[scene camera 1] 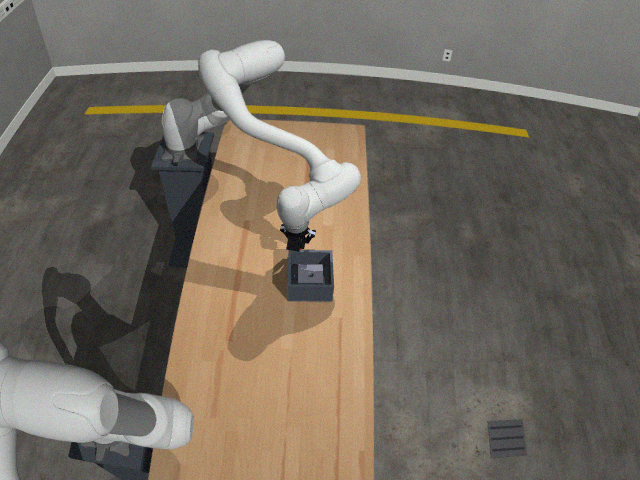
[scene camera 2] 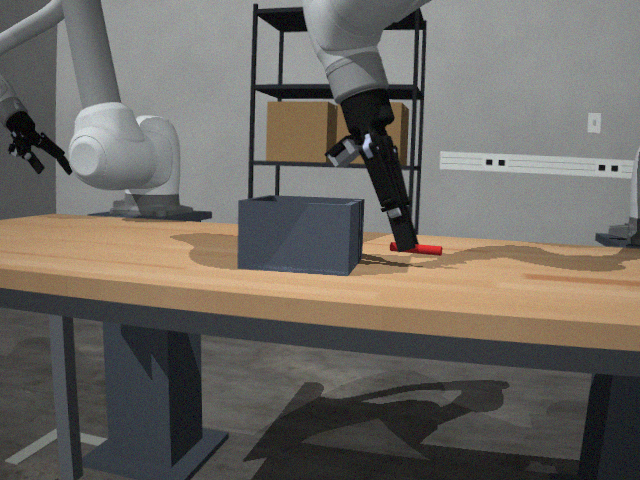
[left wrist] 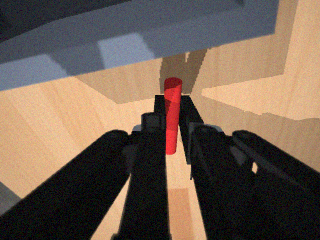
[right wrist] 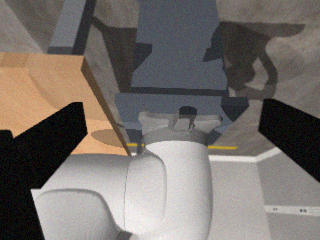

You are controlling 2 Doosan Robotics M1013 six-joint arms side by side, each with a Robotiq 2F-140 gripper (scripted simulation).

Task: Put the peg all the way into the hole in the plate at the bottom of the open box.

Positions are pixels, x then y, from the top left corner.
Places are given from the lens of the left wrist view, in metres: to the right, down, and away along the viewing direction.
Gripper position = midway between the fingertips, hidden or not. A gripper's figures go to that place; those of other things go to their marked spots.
my left gripper (left wrist: 171,110): 0.01, -0.01, 0.17
grey box (left wrist: 47,47): -0.04, -0.03, 0.07
